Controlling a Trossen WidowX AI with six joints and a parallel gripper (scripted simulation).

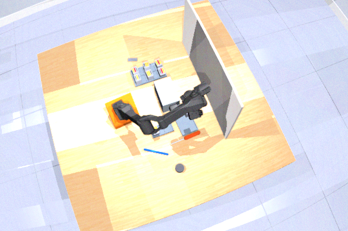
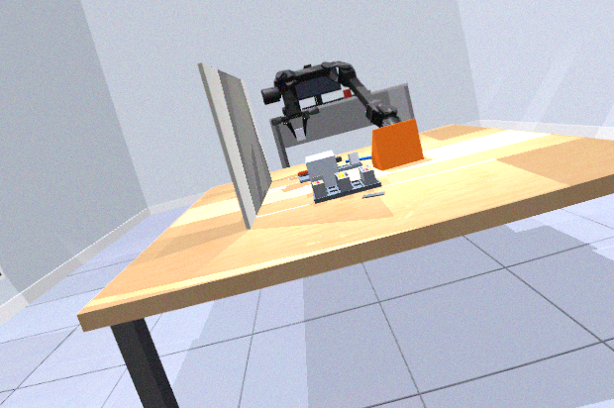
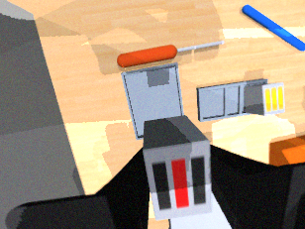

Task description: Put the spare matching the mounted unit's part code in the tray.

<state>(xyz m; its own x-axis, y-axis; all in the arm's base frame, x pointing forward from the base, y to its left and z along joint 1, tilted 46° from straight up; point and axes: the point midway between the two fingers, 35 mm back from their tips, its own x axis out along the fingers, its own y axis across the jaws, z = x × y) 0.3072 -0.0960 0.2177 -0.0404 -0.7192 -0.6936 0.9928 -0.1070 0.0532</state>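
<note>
Now: gripper tip 160 mm above the flat grey tray. The rest, counted from my gripper tip: tall grey panel (210 mm ahead, 160 mm to the left, 60 mm above); then mounted unit (200 mm to the left, 120 mm below, 20 mm behind); then blue pen (230 mm behind, 160 mm below, 70 mm to the right).
</note>
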